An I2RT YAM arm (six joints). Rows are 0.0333 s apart.
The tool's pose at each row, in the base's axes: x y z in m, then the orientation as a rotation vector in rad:
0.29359 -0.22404 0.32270 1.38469 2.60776 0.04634
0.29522 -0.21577 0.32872 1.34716 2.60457 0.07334
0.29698 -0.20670 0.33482 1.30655 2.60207 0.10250
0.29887 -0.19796 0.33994 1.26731 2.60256 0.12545
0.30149 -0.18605 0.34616 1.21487 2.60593 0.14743
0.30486 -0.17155 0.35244 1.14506 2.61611 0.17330
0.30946 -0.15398 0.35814 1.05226 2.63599 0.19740
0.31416 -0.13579 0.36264 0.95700 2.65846 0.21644
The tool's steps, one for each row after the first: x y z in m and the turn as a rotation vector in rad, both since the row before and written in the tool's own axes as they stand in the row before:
0.00501 0.00669 -0.00612 -0.02717 -0.00754 -0.01993
0.00540 0.00753 -0.00606 -0.02893 -0.00672 -0.02207
0.00501 0.00756 -0.00488 -0.02363 -0.00523 -0.02274
0.00667 0.01051 -0.00569 -0.02519 -0.00678 -0.03210
0.00780 0.01310 -0.00536 -0.02895 -0.00395 -0.04481
0.00876 0.01640 -0.00409 -0.02910 -0.00066 -0.06243
0.00833 0.01726 -0.00243 -0.02468 0.00228 -0.06537

